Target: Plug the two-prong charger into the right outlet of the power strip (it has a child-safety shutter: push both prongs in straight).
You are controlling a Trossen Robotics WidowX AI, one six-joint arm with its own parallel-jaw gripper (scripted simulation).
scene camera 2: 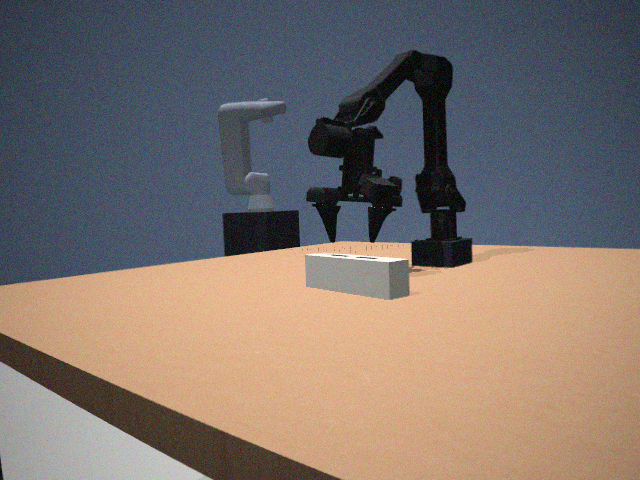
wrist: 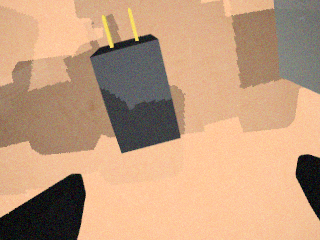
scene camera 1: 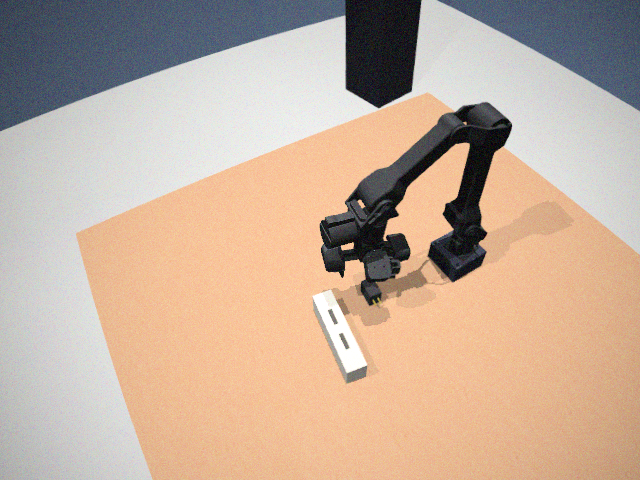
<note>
The gripper is open and holds nothing. Also in view: a two-prong charger.
The gripper also shows in the wrist view and in scene camera 1.
</note>
